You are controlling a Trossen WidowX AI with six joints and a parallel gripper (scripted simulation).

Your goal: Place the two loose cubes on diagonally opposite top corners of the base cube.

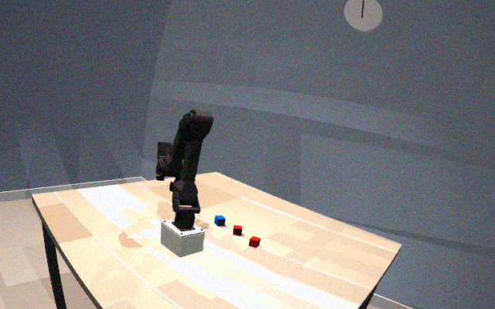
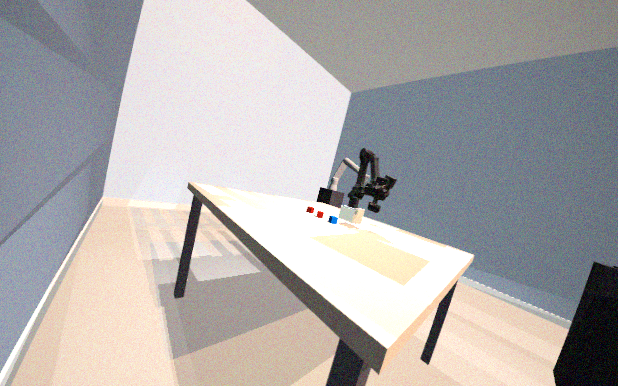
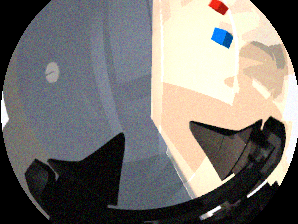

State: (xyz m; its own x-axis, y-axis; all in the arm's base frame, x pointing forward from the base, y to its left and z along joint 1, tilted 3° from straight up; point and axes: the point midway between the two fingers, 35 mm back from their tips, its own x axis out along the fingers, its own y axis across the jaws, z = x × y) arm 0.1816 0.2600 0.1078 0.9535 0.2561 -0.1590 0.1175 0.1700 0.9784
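My gripper tip is 260 mm to the left of the red cube, 180 mm above it and 70 mm short of it. Round my gripper tip: blue cube: 170 mm below, 160 mm to the right, 60 mm ahead.
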